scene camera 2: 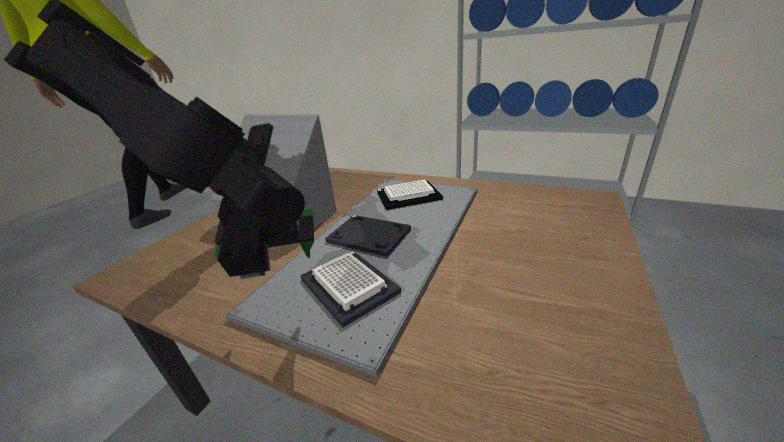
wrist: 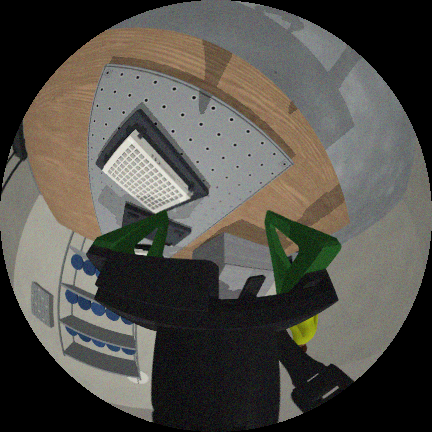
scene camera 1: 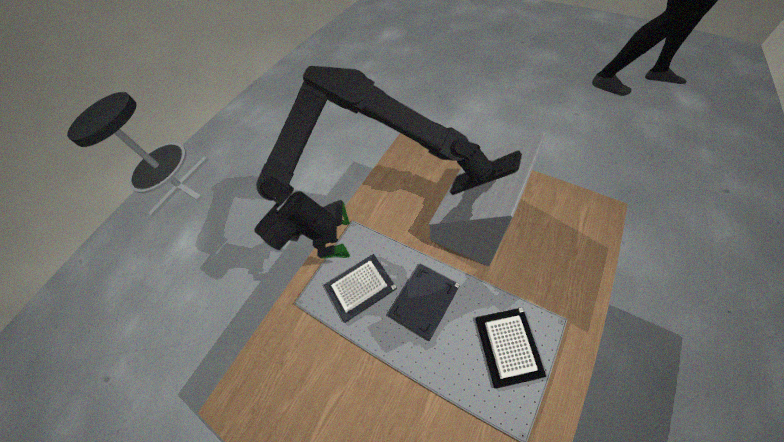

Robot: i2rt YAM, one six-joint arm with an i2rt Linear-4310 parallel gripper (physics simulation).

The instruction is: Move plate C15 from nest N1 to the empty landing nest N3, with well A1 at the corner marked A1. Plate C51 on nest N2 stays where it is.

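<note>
White plate C15 (scene camera 1: 511, 347) (scene camera 2: 409, 189) sits in black nest N1 (scene camera 1: 489, 351) (scene camera 2: 414, 204), at the board's far end from my gripper. Empty dark nest N3 (scene camera 1: 422, 301) (scene camera 2: 367, 236) (wrist: 177, 233) lies in the middle, with a small white marker (scene camera 1: 456, 284) at one corner. White plate C51 (scene camera 1: 359, 285) (scene camera 2: 348, 278) (wrist: 145, 172) sits in dark nest N2 (scene camera 1: 335, 299) (scene camera 2: 351, 317) (wrist: 150, 127), nearest my gripper. My gripper (scene camera 1: 346, 237) (scene camera 2: 263, 255) (wrist: 216, 215) is open and empty, with green fingers apart. It hangs beside N2, over the board's edge. In the wrist view a finger partly hides N1 and C15.
The nests lie on a grey perforated board (scene camera 1: 461, 384) (scene camera 2: 274, 312) (wrist: 220, 145) on a wooden table (scene camera 1: 307, 356) (scene camera 2: 521, 307). The arm's base is on a grey wedge (scene camera 1: 472, 236) (scene camera 2: 315, 175) beside the board. A stool (scene camera 1: 102, 119), a person (scene camera 1: 664, 43) and a shelf rack (scene camera 2: 560, 121) stand beyond.
</note>
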